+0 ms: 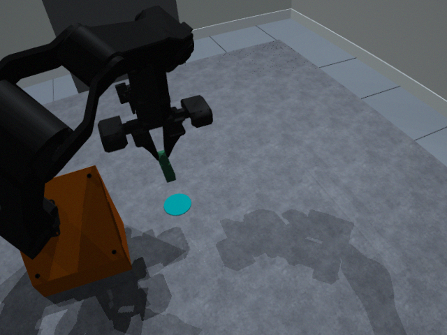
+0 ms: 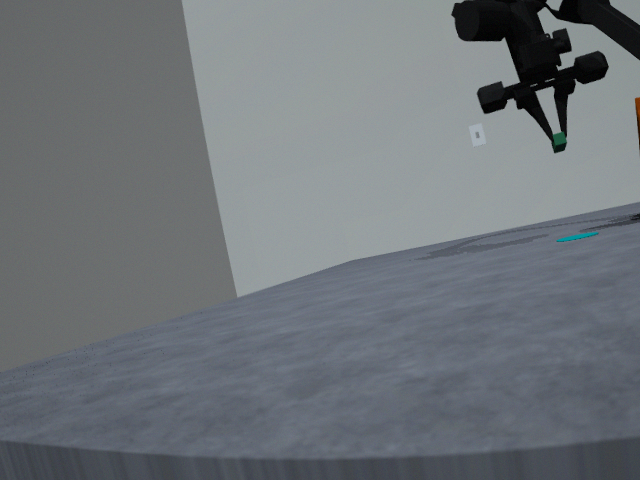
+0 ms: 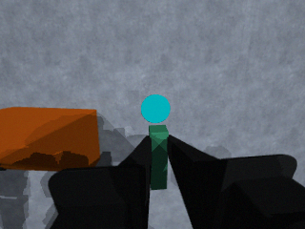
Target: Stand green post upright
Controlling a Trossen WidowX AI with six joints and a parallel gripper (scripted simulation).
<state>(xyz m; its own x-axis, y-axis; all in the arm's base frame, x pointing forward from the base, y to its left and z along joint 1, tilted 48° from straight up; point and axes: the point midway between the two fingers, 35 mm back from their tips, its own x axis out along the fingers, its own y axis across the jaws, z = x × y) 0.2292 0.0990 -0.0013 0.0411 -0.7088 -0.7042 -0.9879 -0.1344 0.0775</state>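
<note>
My gripper tip is now 14 cm above the cyan circle. Round my gripper tip: green post (2 cm to the right).
</note>
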